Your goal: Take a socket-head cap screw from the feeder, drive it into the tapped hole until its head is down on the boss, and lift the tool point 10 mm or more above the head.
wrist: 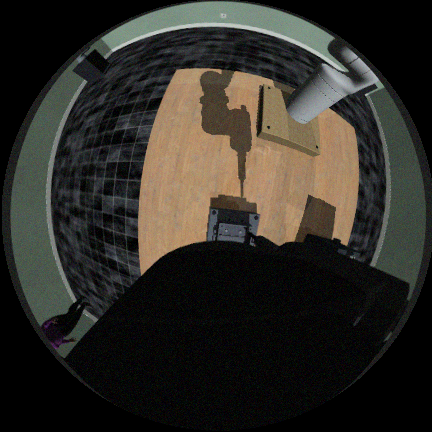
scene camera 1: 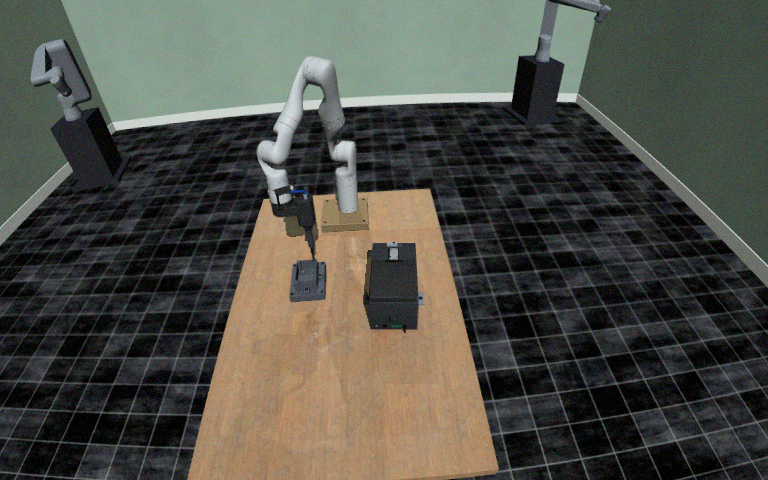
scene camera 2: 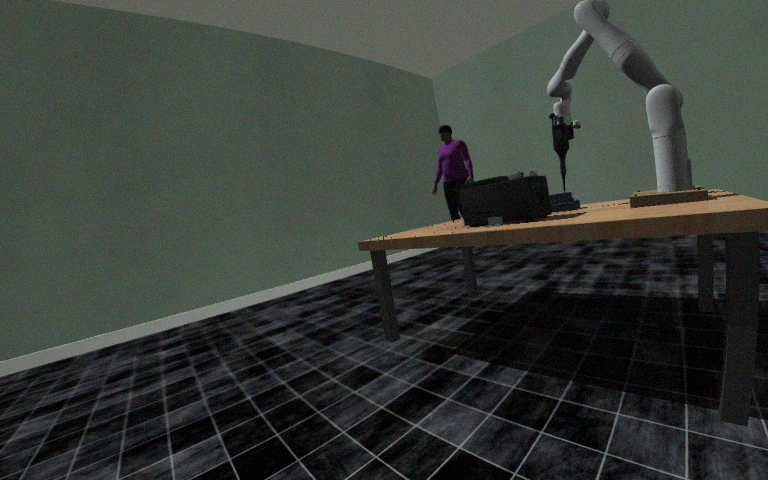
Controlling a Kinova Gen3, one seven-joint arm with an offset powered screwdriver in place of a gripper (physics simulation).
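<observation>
The dark feeder box stands on the table, with a light metal part on its top. The dark grey fixture plate with its raised block lies beside the feeder, nearer the arm's side of the table. My screwdriver points down, its tip at the fixture's raised block in the scene views. Whether the tip touches the block cannot be told. A screw at the tip, the tapped hole and the boss under it are too small or hidden to make out. The tool has no fingers to judge.
The arm's base plate is at the table's far end. The wooden table carries everything. A person in purple stands beyond the table. Two other arms on dark pedestals stand near the walls.
</observation>
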